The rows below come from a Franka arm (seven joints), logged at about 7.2 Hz.
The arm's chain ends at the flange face. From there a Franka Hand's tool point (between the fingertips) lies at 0.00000 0.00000 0.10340 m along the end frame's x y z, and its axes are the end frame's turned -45 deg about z.
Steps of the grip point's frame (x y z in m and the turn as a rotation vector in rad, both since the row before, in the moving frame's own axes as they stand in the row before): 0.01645 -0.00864 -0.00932 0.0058 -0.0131 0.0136; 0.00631 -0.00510 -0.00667 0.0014 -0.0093 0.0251; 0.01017 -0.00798 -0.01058 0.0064 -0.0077 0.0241; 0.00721 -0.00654 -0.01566 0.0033 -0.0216 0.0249; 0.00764 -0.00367 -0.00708 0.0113 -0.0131 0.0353; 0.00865 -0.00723 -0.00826 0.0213 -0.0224 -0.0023
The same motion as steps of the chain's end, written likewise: 0.00691 -0.01827 -0.00931 -0.0052 -0.0134 0.0136; 0.00165 -0.00864 -0.00667 -0.0056 -0.0076 0.0251; 0.00258 -0.01292 -0.01057 -0.0009 -0.0100 0.0241; 0.00231 -0.01104 -0.01564 -0.0129 -0.0176 0.0249; 0.00459 -0.00810 -0.00706 -0.0013 -0.0173 0.0353; 0.00420 -0.01131 -0.00821 -0.0008 -0.0309 -0.0023
